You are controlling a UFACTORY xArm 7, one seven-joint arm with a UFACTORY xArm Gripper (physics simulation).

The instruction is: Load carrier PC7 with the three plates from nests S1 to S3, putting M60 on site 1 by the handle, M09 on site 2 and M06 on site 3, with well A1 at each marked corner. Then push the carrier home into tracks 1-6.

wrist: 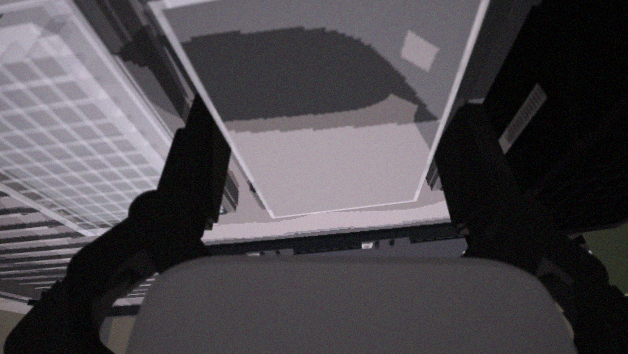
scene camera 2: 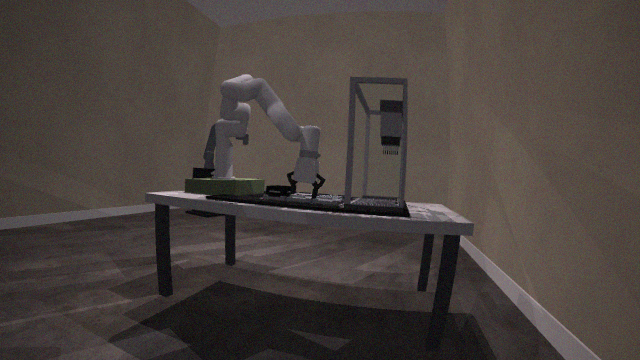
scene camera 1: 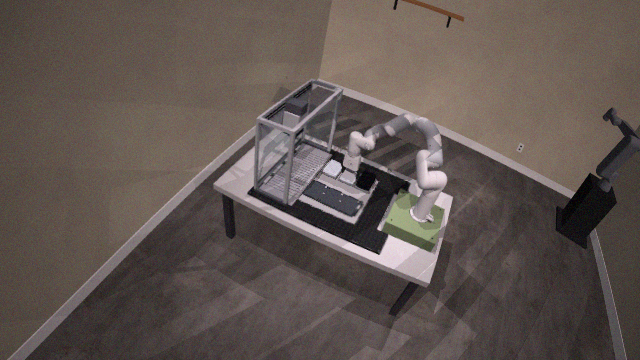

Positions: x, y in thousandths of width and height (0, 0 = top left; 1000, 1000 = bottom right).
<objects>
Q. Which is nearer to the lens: the dark plate carrier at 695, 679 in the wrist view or the black well plate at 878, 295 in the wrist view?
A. The black well plate.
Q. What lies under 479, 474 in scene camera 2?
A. The gripper.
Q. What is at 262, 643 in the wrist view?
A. The gripper.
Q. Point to a dark plate carrier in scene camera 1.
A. At 495, 529
</objects>
